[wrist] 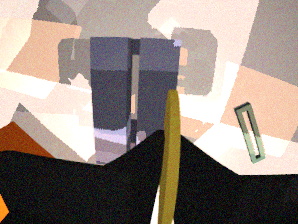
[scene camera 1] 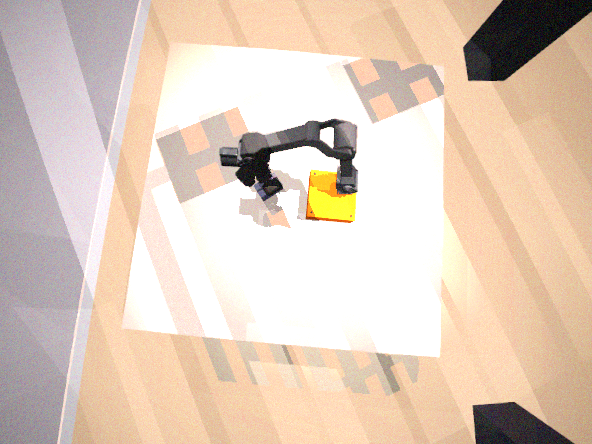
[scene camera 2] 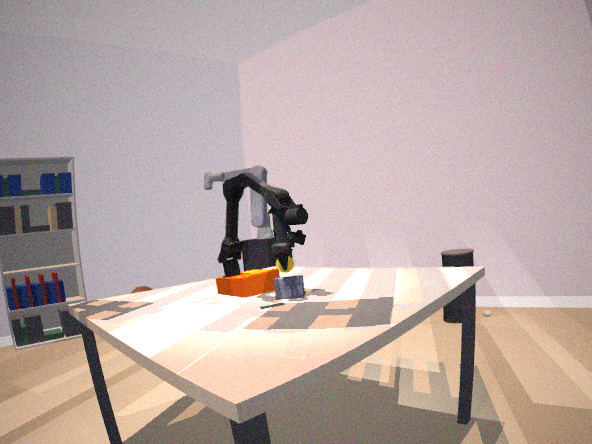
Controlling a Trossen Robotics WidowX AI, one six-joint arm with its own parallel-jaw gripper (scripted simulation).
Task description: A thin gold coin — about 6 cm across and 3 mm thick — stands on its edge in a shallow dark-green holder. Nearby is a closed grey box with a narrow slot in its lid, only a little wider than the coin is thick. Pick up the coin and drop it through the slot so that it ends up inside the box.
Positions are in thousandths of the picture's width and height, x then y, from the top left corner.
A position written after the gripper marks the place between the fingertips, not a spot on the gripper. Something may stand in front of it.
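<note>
A gold coin is carried by the gripper (scene camera 2: 482,609), and the gripper can also be seen in scene camera 1 (scene camera 1: 447,400) and in the wrist view (wrist: 559,618).
</note>
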